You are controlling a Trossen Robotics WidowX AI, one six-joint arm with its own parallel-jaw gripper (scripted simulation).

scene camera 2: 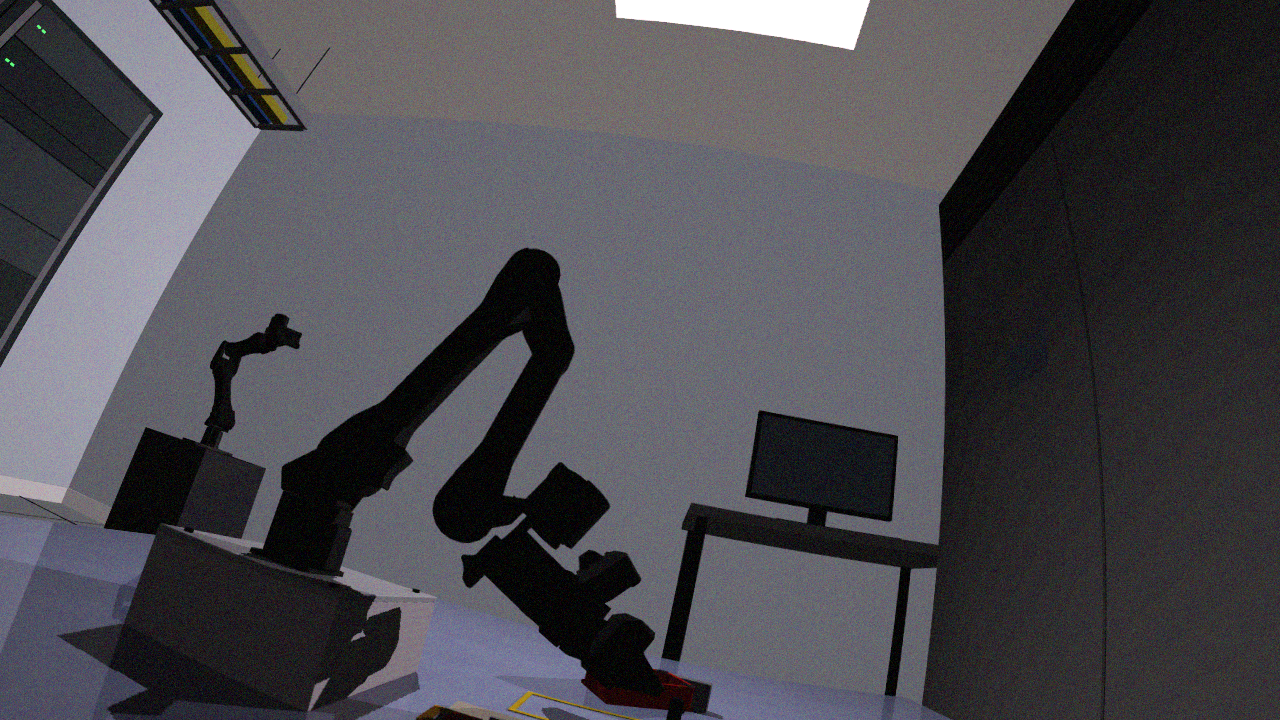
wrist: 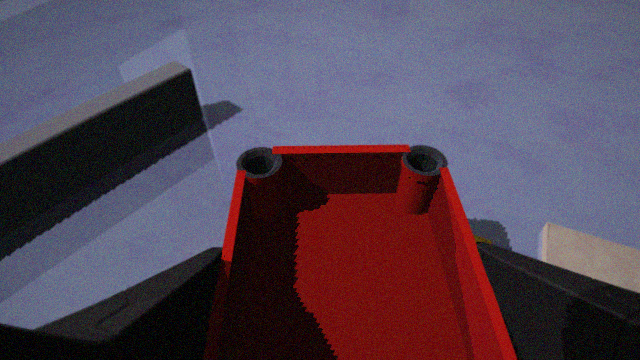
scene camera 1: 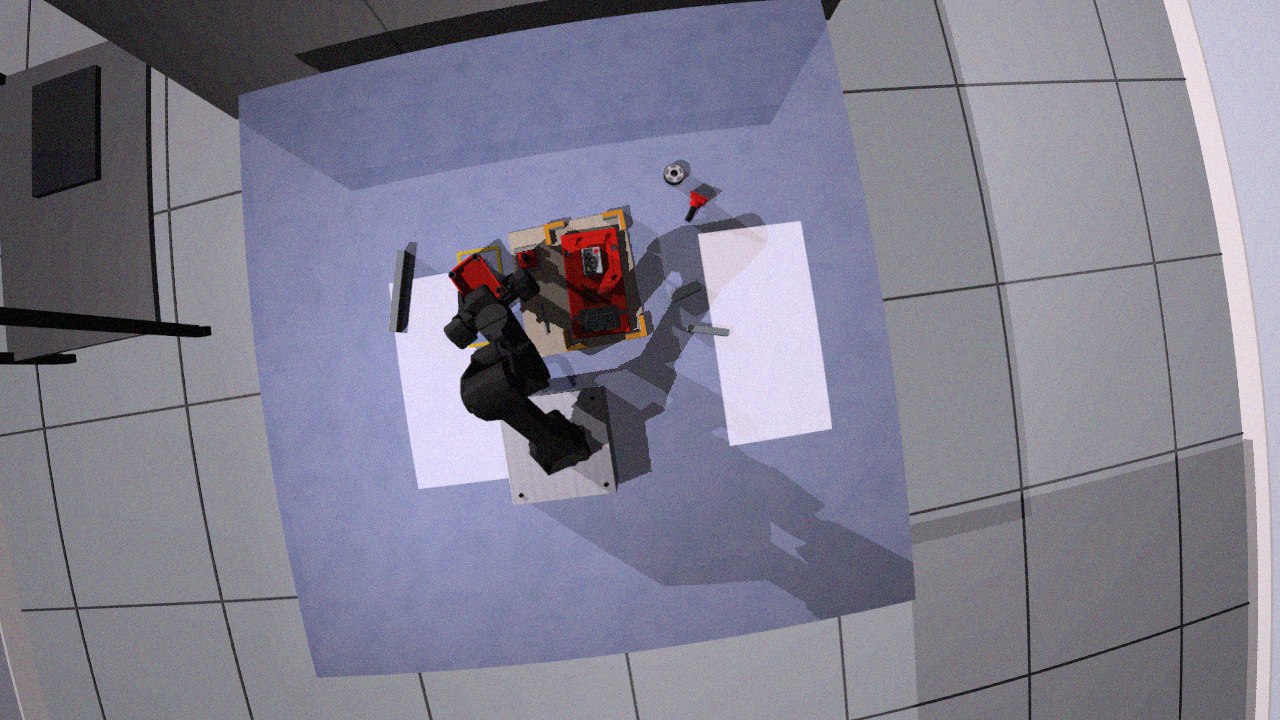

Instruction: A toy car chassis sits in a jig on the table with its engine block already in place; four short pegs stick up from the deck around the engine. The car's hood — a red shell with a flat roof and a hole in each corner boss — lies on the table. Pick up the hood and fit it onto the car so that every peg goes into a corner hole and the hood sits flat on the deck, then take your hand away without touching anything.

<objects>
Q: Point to a red hood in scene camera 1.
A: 473,271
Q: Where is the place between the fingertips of my gripper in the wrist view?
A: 348,260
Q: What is my gripper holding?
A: A red hood.
</objects>
